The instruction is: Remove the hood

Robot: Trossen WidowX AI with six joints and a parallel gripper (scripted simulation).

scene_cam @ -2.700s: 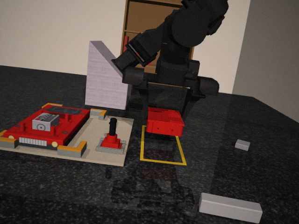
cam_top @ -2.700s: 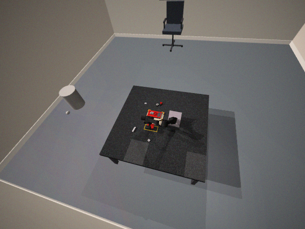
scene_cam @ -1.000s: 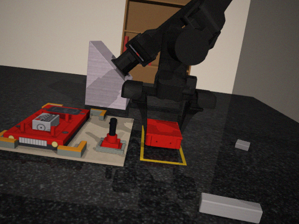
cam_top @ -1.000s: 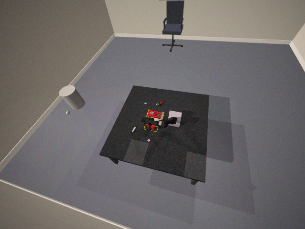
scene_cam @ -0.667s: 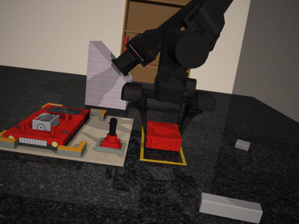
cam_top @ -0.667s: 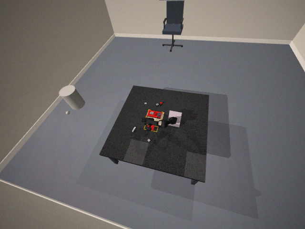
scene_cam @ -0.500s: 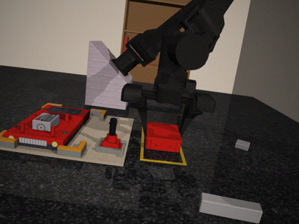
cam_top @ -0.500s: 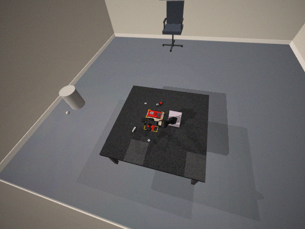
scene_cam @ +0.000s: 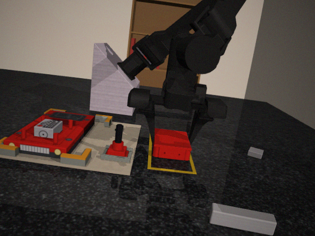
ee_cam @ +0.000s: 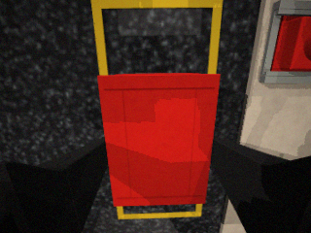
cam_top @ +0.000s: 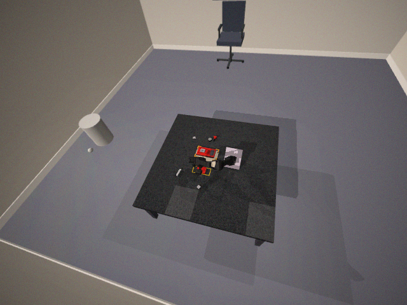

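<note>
Now: gripper tip right at the hood. Also, from my gripper tip: white bar 220 mm ahead, 100 mm to the left.
</note>
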